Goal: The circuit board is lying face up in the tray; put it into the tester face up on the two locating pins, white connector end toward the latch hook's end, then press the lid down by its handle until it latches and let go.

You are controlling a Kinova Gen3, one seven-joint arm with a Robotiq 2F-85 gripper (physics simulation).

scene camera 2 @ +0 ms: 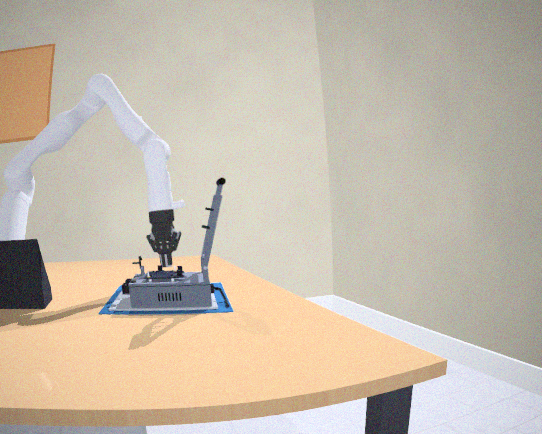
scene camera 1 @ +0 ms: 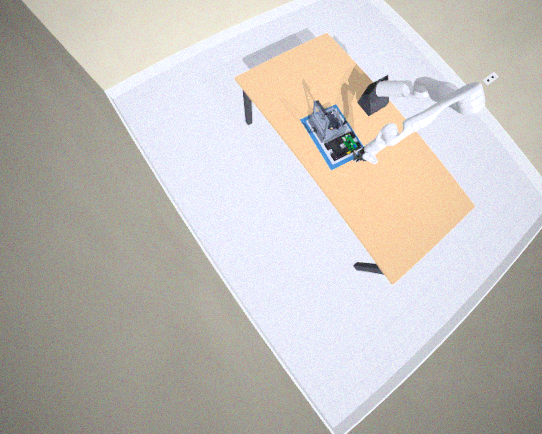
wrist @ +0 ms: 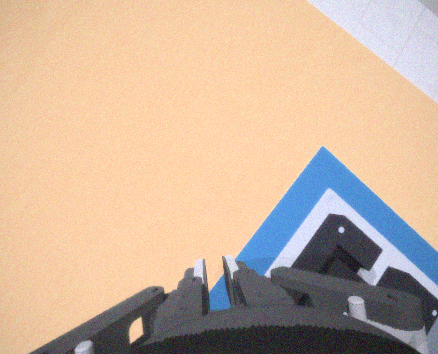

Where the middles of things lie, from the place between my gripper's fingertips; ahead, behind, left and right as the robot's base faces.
The lid (scene camera 2: 216, 202) is 4 cm ahead of my hand, 32 cm to the right of it and 14 cm above it.
